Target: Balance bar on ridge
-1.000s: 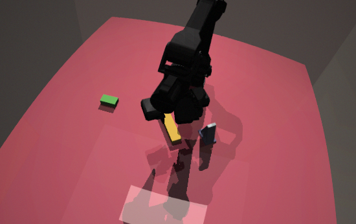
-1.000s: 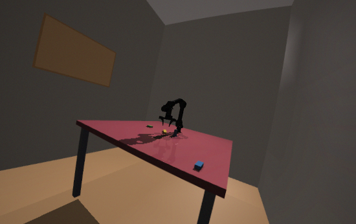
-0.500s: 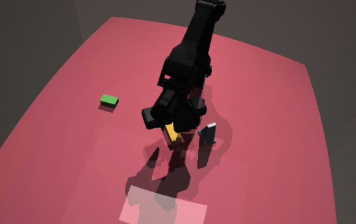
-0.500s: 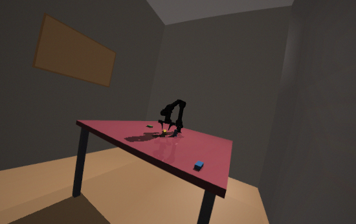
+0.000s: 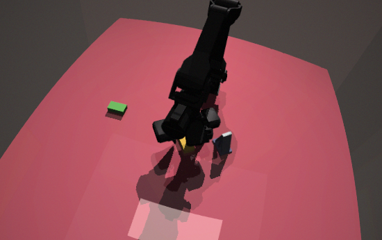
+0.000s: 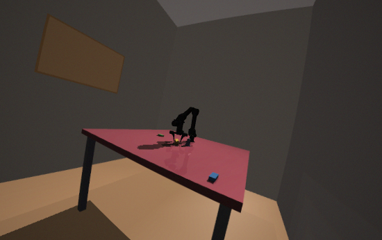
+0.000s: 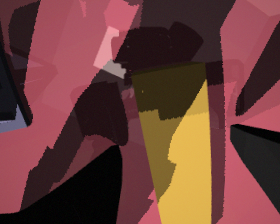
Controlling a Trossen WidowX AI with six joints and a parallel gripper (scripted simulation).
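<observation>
My gripper tip is 2 cm to the left of the bar and 2 cm past it. The rest, counted from my gripper tip: blue block: 53 cm to the left, 48 cm ahead; then green block: 26 cm to the right, 5 cm behind.
</observation>
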